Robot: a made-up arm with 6 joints.
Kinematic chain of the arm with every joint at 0, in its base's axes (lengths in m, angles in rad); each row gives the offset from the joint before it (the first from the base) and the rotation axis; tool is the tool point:
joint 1: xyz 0 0 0.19 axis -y
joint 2: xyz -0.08 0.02 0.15 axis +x
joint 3: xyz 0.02 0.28 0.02 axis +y
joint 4: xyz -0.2 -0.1 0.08 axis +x
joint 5: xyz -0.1 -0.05 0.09 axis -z
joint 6: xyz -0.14 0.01 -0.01 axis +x
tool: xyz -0.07 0.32 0
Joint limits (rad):
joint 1: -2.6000..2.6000
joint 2: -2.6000..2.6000
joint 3: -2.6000..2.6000
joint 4: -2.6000..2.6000
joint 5: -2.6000..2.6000
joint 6: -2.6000..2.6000
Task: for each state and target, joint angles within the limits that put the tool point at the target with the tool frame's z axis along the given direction. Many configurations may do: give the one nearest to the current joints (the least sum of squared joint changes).
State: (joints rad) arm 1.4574 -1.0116 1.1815 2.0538 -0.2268 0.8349
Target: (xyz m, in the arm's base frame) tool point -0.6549 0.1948 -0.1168 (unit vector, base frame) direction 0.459 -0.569 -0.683
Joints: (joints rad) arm 1.3738 -0.7133 0.9828 2.0321 -0.4113 1.0943
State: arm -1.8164 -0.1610 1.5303 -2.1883 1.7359 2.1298
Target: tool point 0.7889 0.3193 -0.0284 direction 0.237 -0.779 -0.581
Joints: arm -2.0261 0.1558 1.6374 -1.9382 1.4047 2.4749
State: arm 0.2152 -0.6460 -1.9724 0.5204 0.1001 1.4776
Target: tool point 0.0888 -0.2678 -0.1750 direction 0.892 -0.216 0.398
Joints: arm 0.1677 -0.2684 -2.2125 0.8610 0.4707 1.9347
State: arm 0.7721 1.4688 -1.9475 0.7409 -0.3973 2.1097
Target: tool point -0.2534 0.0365 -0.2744 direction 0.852 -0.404 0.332
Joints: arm 0.7171 0.7758 -1.1478 0.4664 -0.4769 2.0387
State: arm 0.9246 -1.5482 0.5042 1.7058 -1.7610 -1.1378
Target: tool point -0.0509 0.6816 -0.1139 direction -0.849 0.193 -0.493
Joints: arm 1.4417 -1.0530 1.0399 2.2601 -1.3349 -0.9298
